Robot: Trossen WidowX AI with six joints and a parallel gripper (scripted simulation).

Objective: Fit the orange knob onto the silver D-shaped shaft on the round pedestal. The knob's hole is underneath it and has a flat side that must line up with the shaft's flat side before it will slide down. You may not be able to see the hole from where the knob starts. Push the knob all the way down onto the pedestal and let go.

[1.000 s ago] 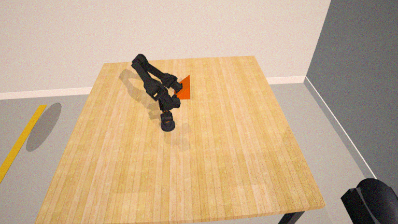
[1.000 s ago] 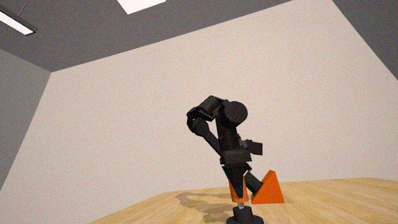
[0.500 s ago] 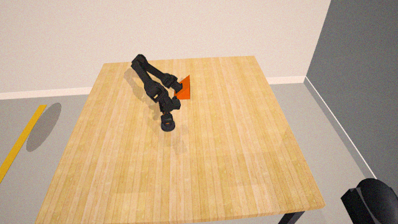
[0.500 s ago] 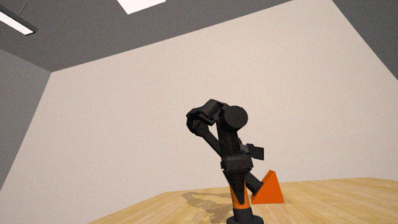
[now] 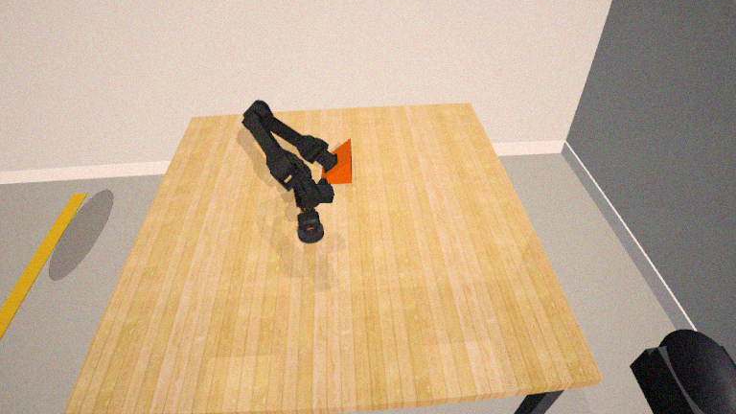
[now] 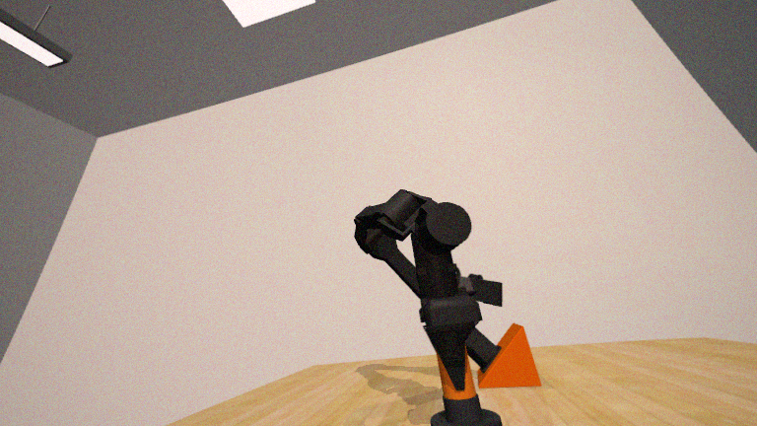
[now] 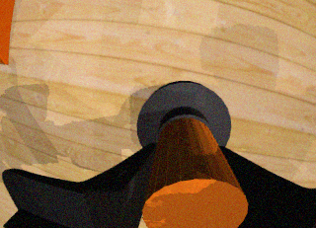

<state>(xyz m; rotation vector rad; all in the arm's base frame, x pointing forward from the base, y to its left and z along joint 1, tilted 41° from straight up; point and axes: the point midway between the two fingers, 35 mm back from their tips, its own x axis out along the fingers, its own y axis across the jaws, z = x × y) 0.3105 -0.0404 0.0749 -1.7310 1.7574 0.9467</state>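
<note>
My gripper tip is 20 mm above the round pedestal. From my gripper tip the other things lie so: orange knob 30 mm above.
</note>
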